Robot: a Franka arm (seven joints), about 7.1 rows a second.
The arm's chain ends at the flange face. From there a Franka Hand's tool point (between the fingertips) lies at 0.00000 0.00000 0.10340 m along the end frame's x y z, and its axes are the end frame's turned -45 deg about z.
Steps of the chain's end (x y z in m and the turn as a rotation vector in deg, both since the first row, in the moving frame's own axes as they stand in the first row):
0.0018 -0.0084 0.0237 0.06 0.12 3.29
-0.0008 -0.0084 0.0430 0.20 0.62 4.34
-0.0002 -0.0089 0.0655 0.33 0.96 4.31
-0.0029 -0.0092 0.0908 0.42 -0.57 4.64
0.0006 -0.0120 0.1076 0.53 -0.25 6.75
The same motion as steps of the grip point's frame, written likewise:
0.0074 -0.0046 0.0237 -0.04 0.13 3.29
0.0064 -0.0059 0.0430 -0.30 0.58 4.34
0.0078 -0.0056 0.0655 -0.45 0.91 4.31
0.0043 -0.0098 0.0908 0.70 -0.11 4.64
0.0093 -0.0090 0.1076 0.55 0.20 6.75

